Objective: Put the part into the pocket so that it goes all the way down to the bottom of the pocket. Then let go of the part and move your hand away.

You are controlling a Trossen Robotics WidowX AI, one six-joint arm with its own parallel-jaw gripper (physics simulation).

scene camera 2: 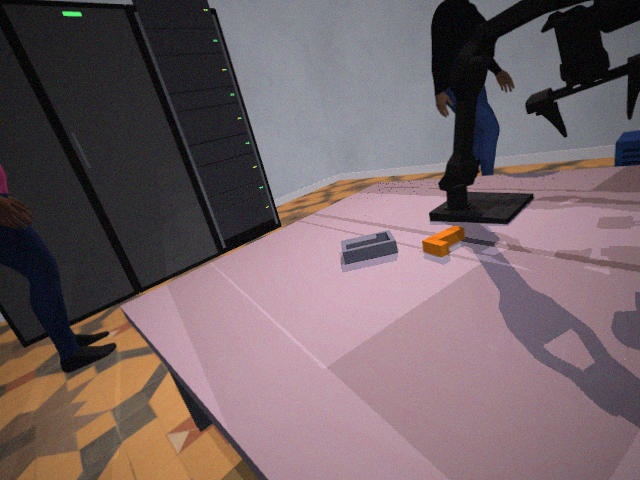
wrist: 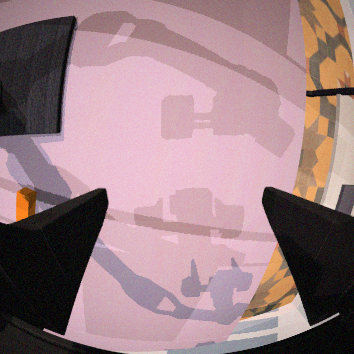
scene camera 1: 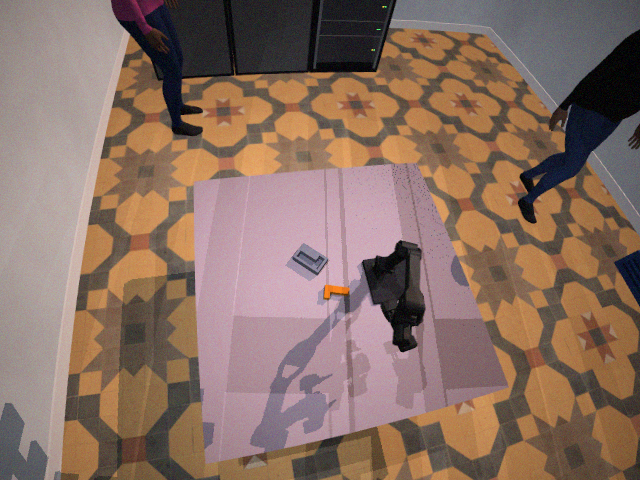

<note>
My gripper (scene camera 2: 595,128) is open, with nothing in its grasp. The table carries an orange L-shaped part (scene camera 2: 438,244). Also in view: a grey pocket block (scene camera 2: 383,243).
My gripper shows as well in the wrist view (wrist: 186,195).
</note>
